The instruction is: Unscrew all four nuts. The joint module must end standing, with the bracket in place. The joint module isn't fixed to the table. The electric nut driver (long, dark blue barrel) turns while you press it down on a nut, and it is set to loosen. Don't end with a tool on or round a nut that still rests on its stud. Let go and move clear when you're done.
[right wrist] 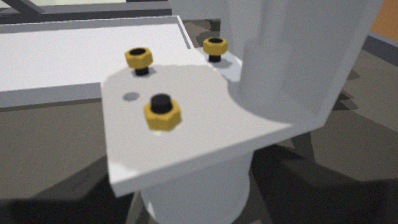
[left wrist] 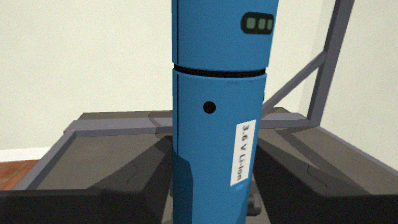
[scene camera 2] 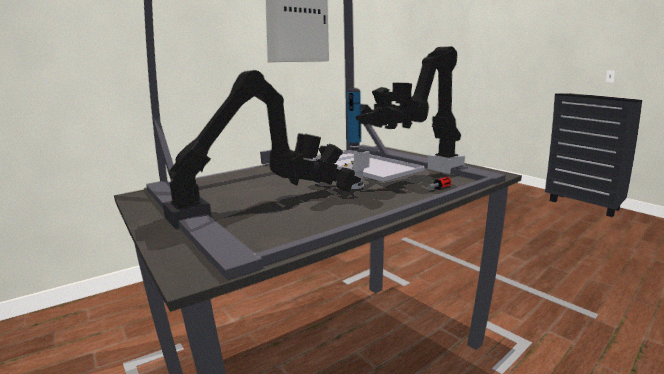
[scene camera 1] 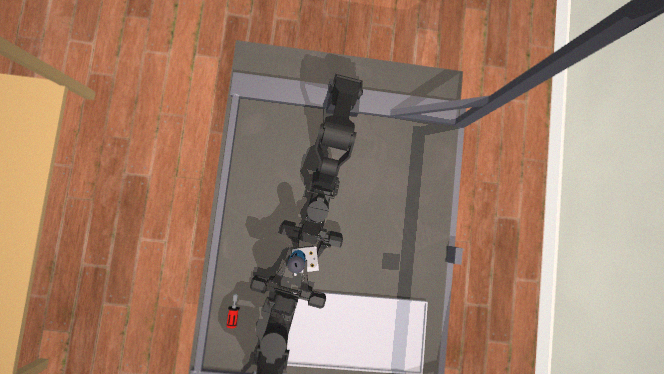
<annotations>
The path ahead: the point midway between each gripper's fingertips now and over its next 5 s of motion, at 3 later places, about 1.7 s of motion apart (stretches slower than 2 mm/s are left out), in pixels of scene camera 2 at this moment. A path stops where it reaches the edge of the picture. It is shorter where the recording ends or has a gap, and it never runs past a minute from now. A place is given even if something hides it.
The left gripper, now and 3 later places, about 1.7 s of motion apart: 352, 117; 350, 116; 349, 114; 349, 88
The right gripper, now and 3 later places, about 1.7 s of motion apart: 355, 177; 341, 171; 332, 111; 340, 115
</annotations>
